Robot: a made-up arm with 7 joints.
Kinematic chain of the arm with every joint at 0, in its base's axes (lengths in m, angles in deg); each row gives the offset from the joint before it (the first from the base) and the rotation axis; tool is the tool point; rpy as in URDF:
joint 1: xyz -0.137 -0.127 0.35 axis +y
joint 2: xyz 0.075 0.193 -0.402 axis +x
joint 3: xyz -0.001 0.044 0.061 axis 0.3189 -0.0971 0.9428
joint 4: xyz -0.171 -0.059 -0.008 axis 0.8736 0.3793 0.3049
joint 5: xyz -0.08 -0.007 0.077 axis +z
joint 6: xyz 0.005 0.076 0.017 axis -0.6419 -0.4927 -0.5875
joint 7: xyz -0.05 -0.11 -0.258 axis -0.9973 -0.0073 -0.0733
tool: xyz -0.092 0.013 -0.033 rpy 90 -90 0
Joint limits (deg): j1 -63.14..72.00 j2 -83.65..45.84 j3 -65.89..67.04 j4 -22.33..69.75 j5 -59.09..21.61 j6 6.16..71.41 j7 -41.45..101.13
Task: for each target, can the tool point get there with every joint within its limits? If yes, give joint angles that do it. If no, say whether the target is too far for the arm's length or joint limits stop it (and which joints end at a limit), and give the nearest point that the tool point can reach.
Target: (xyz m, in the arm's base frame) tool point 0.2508 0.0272 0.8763
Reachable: no: joint limits stop it (at a limit: joint 1, joint 2, joint 3, joint 4, joint 5, joint 6) | nearest point 0.0546 -0.1246 0.4546 | short by 0.489 m
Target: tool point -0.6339 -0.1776 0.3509
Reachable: yes | joints 55.82 -23.02 16.49 -4.07 -21.24 62.29 79.44
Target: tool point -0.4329 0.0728 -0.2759
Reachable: yes | joints -0.21 -69.30 -26.36 27.57 -44.59 16.83 -5.82
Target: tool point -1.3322 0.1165 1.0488
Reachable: no: too far | nearest point -0.8560 0.1384 0.5118 | short by 0.718 m
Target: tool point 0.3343 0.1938 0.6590
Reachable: no: joint limits stop it (at a limit: joint 1, joint 2, joint 3, joint 4, joint 5, joint 6) | nearest point 0.0658 -0.1260 0.4466 | short by 0.469 m
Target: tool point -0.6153 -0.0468 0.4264
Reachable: yes | joints 57.56 -71.25 12.98 40.81 -1.85 12.31 -25.46
